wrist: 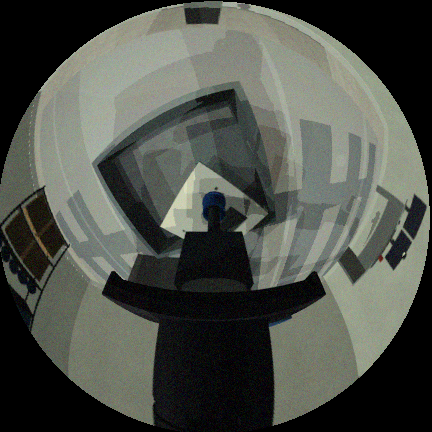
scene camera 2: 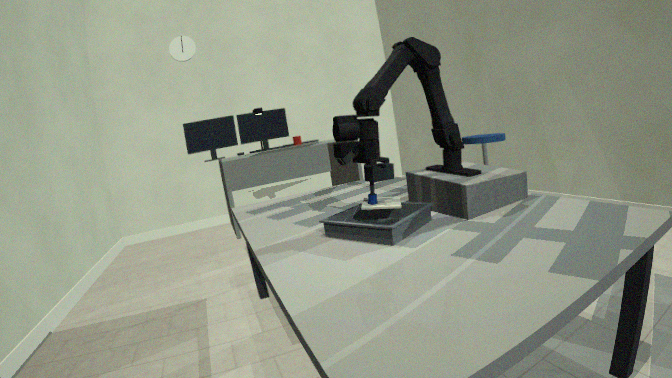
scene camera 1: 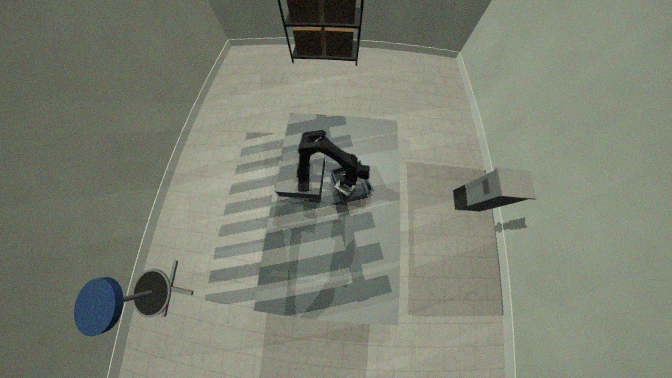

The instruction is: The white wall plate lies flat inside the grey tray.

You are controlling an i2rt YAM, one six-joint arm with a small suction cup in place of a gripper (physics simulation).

My suction cup (scene camera 2: 373, 172) carries a white wall plate (wrist: 185, 213), clear of everything else. The table carries a grey tray (scene camera 2: 380, 226).
The grey tray also shows in the wrist view (wrist: 142, 169). My suction cup shows as well in the wrist view (wrist: 213, 197).
